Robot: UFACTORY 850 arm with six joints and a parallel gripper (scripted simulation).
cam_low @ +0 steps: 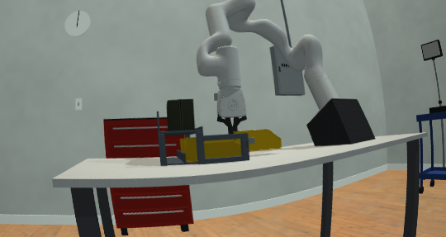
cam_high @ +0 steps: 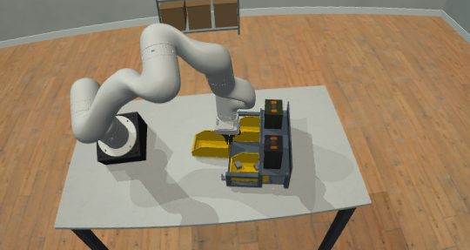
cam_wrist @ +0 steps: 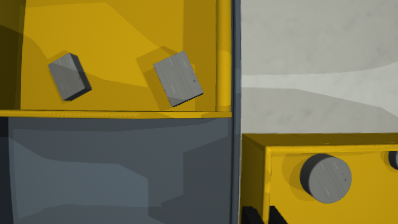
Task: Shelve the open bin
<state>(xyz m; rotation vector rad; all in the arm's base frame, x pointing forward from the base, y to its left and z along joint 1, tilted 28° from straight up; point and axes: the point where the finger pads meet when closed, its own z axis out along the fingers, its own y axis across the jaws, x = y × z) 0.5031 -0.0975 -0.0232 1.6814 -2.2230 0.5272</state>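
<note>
Right now my hand is 120 mm short of the grey shelf, 30 mm to the left of it and 30 mm above it.
</note>
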